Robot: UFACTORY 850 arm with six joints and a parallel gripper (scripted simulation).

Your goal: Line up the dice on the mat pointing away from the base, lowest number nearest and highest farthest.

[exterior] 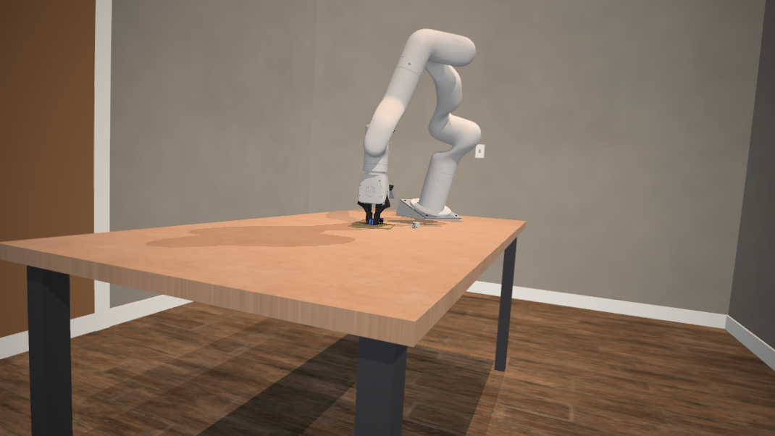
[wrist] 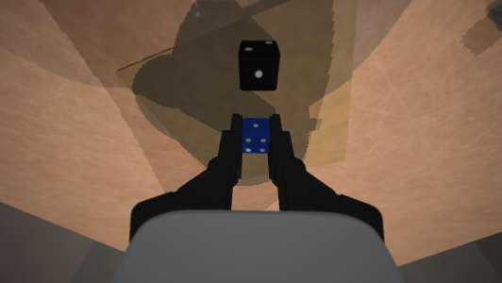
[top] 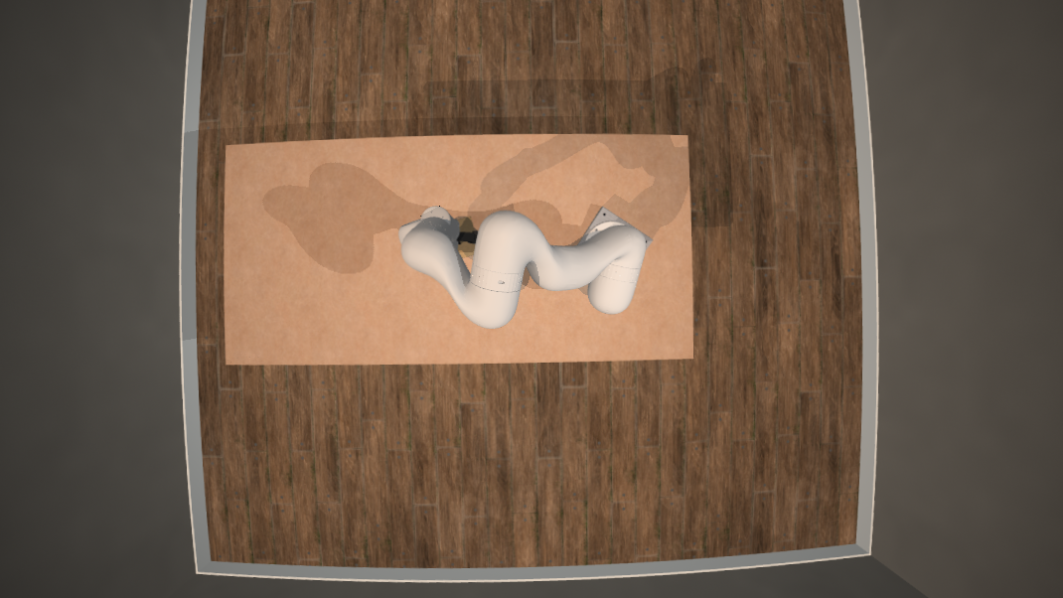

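Right now the blue die is 10 mm below my hand. Round my hand: black die: 50 mm behind, 10 mm below; white die: 90 mm behind, 120 mm to the left, 20 mm below; mat: 20 mm below.
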